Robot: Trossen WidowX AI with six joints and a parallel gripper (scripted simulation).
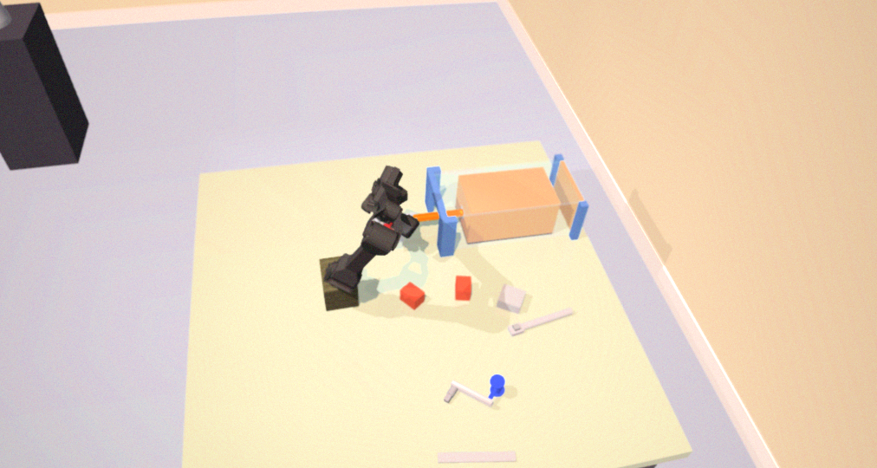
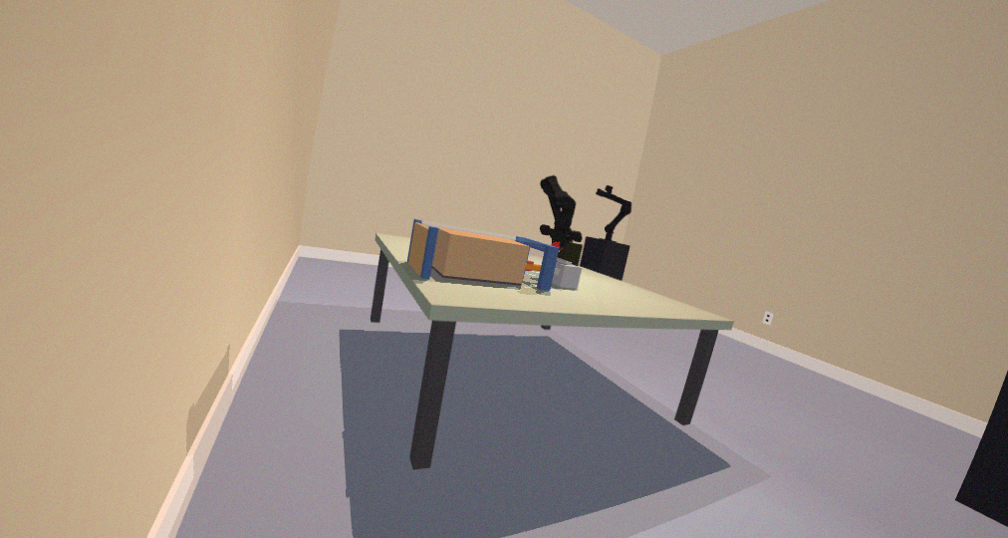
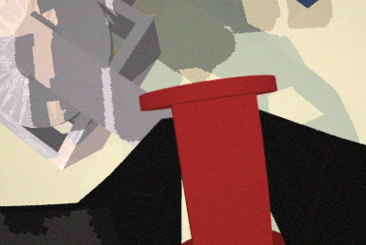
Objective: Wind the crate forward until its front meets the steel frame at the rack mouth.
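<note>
Right now the blue steel frame is 15 cm ahead of my gripper tip, 9 cm to the left of it and 3 cm below it. Round my gripper tip: winch (3 cm behind, 8 cm to the left, 10 cm below); then red spool grip (1 cm behind, 1 cm to the right); then red-knobbed handle (1 cm behind, 3 cm to the left, 3 cm below).
</note>
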